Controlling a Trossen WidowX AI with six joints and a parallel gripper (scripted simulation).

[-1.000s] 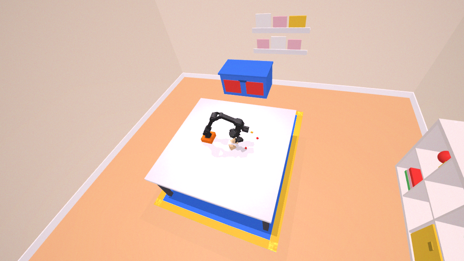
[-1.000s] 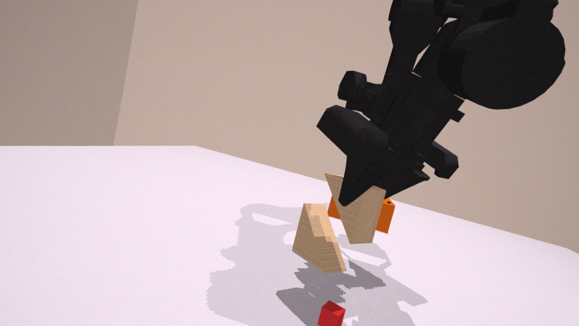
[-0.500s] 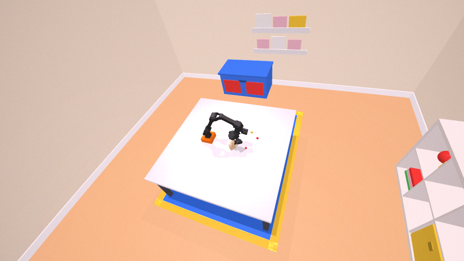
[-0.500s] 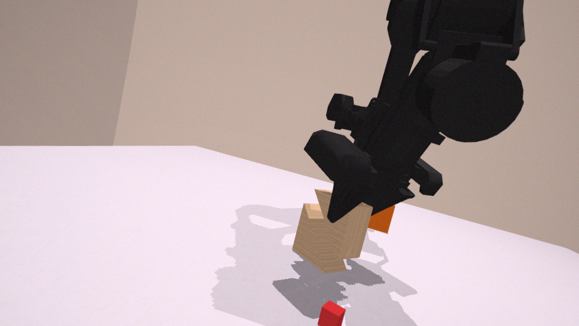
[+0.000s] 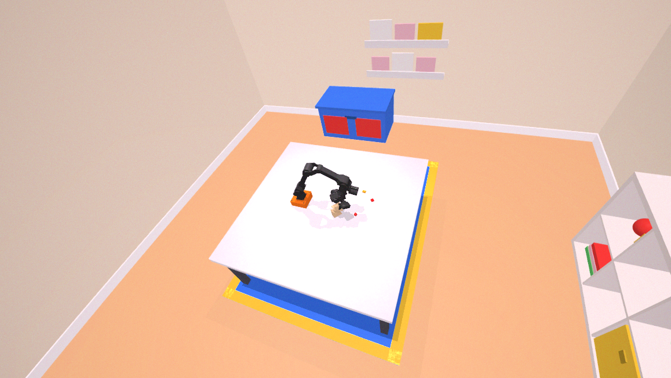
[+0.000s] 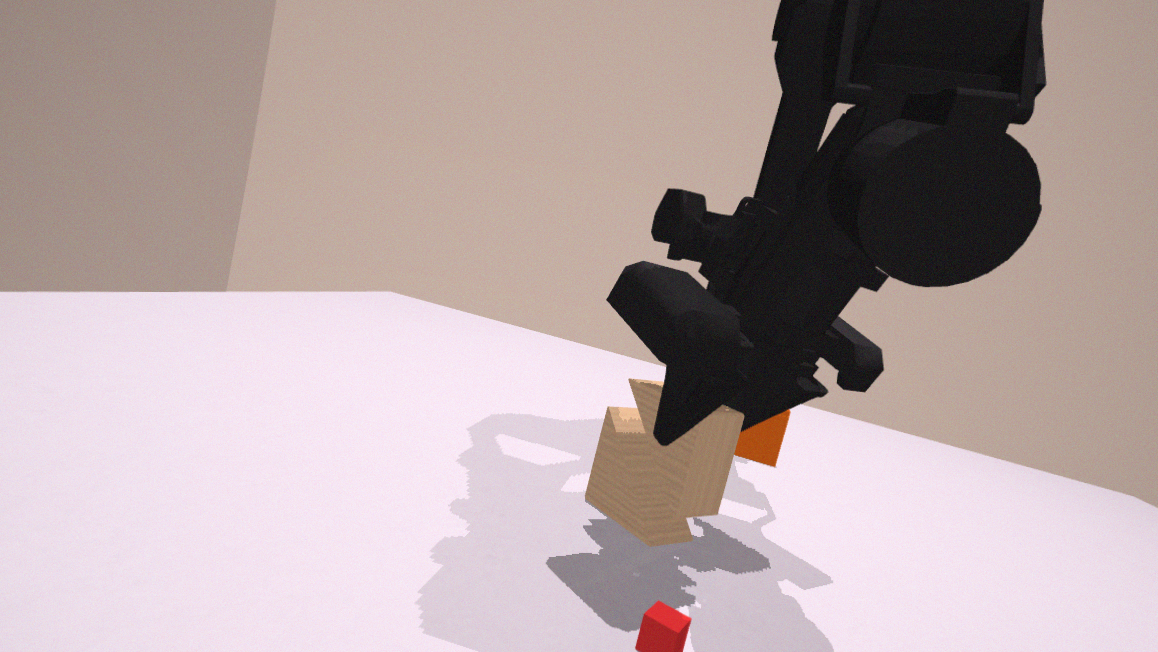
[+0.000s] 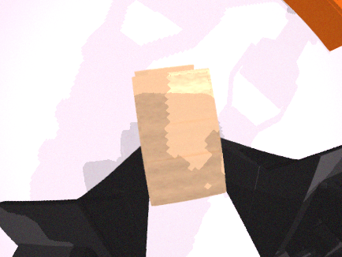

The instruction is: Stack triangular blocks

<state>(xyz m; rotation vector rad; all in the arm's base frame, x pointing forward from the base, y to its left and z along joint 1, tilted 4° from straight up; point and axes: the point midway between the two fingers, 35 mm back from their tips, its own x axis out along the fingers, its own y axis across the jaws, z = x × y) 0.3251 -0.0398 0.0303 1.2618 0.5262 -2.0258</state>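
Right now the red cube is 12 cm ahead of my gripper tip and 5 cm below it.
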